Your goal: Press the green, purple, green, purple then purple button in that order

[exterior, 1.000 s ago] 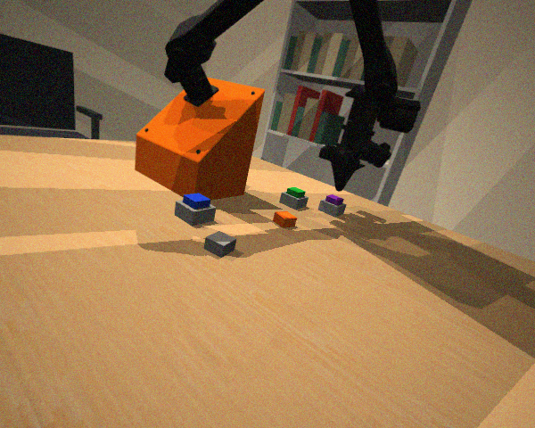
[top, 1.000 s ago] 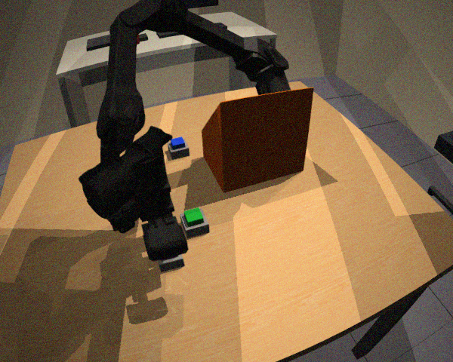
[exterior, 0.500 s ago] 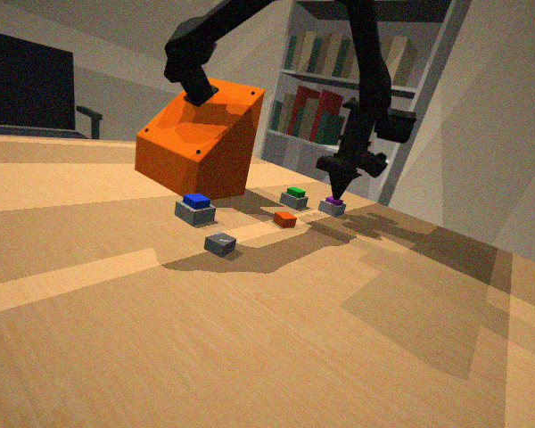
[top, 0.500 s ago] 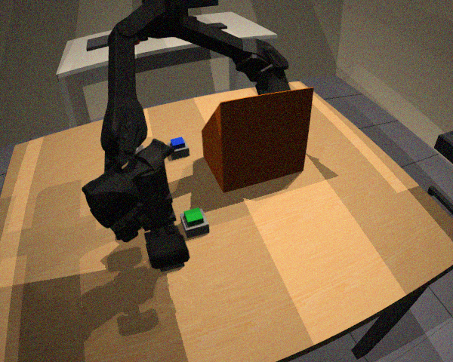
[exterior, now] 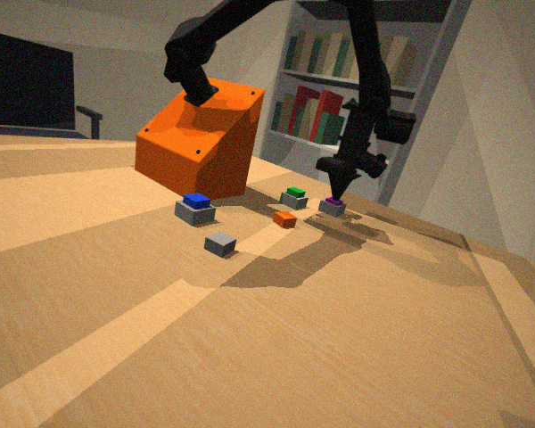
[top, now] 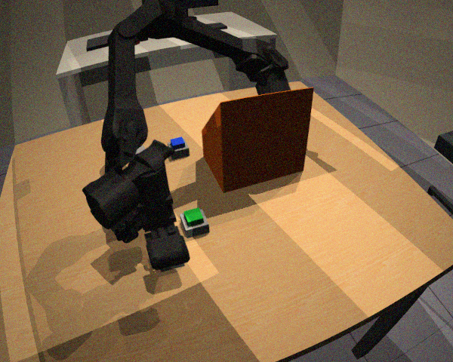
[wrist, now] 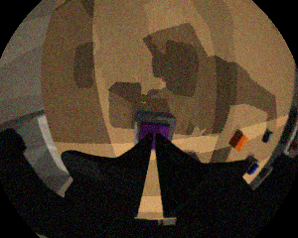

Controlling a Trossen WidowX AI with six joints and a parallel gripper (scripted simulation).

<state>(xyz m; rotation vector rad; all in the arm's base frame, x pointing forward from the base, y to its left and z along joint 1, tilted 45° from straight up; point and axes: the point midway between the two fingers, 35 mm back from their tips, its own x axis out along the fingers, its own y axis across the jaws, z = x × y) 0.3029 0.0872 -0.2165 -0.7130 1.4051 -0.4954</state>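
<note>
Right now my gripper tip is 10 mm above the purple button. From my gripper tip the other things lie so: blue button: 340 mm to the right, 70 mm behind; then green button: 70 mm to the right, 70 mm behind; then orange block: 190 mm to the right, 20 mm below.
</note>
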